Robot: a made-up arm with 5 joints. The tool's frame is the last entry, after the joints. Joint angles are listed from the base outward.
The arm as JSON. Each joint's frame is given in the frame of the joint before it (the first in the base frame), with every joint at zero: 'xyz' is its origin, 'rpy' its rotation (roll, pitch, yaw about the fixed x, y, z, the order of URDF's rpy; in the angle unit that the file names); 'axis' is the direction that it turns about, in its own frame. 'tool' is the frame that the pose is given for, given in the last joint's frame.
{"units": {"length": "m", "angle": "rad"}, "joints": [
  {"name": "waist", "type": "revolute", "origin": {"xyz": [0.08, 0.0, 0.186], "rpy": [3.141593, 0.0, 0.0]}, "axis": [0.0, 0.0, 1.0]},
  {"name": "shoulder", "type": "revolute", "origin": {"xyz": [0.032, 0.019, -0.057], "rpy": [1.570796, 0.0, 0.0]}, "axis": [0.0, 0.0, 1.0]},
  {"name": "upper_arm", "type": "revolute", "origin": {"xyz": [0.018, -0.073, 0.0], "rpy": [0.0, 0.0, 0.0]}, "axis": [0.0, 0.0, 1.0]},
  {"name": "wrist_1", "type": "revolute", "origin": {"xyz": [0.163, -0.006, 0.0], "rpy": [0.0, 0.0, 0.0]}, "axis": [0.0, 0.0, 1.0]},
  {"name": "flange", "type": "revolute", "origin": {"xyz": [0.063, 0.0, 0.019], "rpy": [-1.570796, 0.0, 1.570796]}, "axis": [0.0, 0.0, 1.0]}
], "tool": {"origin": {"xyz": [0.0, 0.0, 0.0], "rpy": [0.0, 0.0, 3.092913]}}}
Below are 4 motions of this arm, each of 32 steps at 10 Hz.
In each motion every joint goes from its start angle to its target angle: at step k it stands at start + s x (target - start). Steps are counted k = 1, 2, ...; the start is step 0. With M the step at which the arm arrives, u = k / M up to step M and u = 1 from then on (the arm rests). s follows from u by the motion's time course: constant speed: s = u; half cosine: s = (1 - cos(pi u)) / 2; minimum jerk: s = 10 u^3 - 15 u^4 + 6 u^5.
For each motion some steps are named. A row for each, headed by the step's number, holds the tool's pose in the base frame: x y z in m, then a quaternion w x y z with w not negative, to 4 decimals.
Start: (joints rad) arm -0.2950 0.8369 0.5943 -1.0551 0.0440
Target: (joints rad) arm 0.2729 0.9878 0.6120 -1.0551 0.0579
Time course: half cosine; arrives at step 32
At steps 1, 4, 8, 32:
1: 0.2575 0.0537 0.0947 0.8183 0.0835 -0.5560 0.1191
4: 0.2577 0.0498 0.0939 0.8211 0.0774 -0.5544 0.1112
8: 0.2576 0.0382 0.0912 0.8292 0.0591 -0.5490 0.0870
32: 0.2322 -0.0426 0.0724 0.8637 -0.0690 -0.4860 -0.1145

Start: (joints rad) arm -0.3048 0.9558 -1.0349 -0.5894 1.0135
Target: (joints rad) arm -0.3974 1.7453 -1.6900 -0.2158 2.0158
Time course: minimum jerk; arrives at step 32
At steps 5, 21, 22, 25, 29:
5: 0.3800 0.0953 0.3253 0.3522 -0.3020 -0.8442 0.2684
21: 0.3858 0.1209 0.2443 0.2957 -0.5028 -0.6189 0.5261
22: 0.3850 0.1221 0.2393 0.2868 -0.5110 -0.6030 0.5414
25: 0.3826 0.1246 0.2276 0.2635 -0.5281 -0.5651 0.5765
29: 0.3808 0.1260 0.2204 0.2474 -0.5373 -0.5413 0.5976

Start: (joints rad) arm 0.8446 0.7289 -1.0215 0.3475 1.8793
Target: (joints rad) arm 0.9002 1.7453 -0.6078 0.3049 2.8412
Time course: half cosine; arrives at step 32
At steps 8, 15, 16, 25, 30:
8: 0.2922 -0.2429 0.2792 0.6715 -0.6026 -0.0964 0.4204
15: 0.2803 -0.2372 0.1634 0.6919 -0.4305 -0.0016 0.5796
16: 0.2756 -0.2329 0.1457 0.6894 -0.3995 0.0085 0.6042
25: 0.2165 -0.1699 0.0287 0.6193 -0.1391 0.0308 0.7721
30: 0.1956 -0.1455 0.0065 0.5869 -0.0682 0.0189 0.8066

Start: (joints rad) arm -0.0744 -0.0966 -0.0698 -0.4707 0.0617
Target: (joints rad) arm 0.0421 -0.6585 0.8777 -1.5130 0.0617
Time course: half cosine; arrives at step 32
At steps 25, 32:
25: 0.2692 -0.0055 0.3502 0.1749 -0.0206 -0.9844 -0.0014
32: 0.2590 -0.0075 0.3428 0.1380 -0.0273 -0.9900 -0.0020

